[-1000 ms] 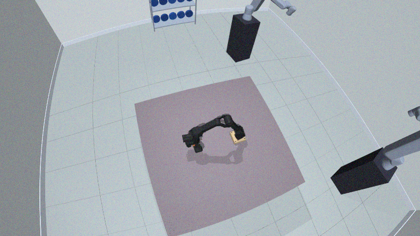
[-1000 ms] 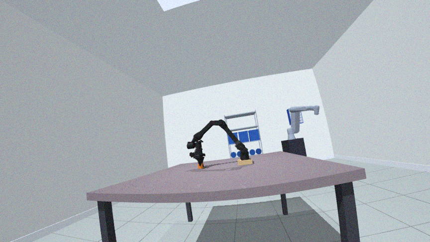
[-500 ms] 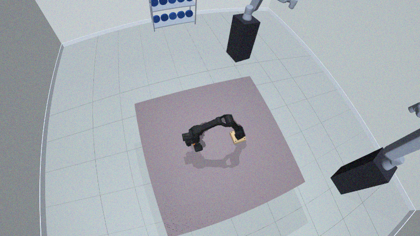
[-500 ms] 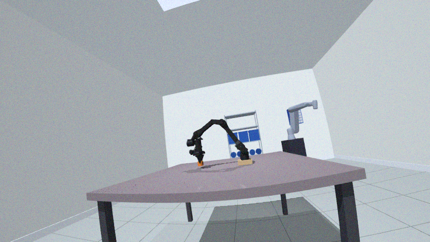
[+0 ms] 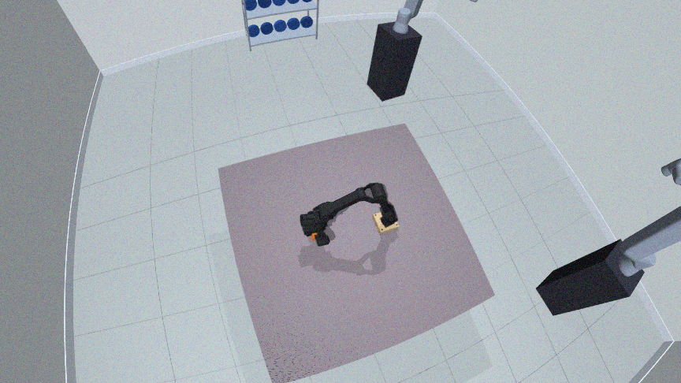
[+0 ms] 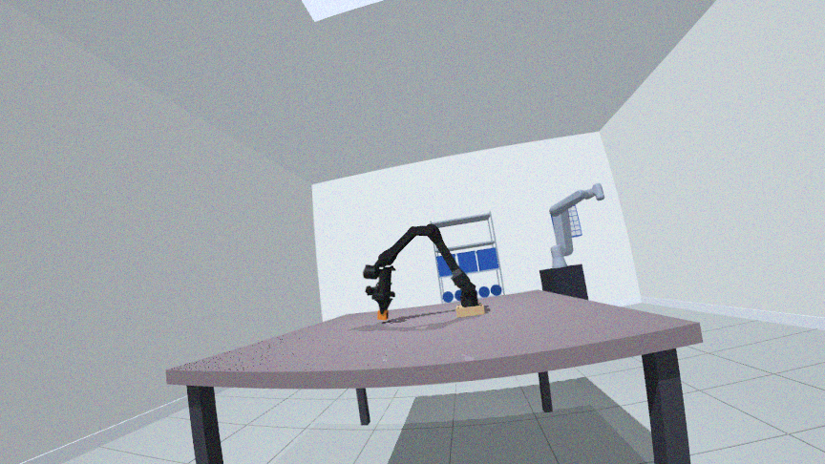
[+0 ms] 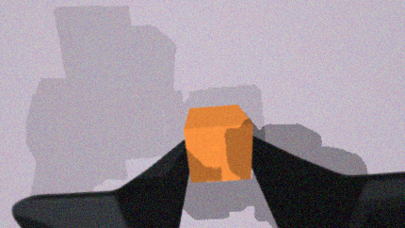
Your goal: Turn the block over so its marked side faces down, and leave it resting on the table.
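The orange block is 1 cm behind my gripper tip and 1 cm below it.
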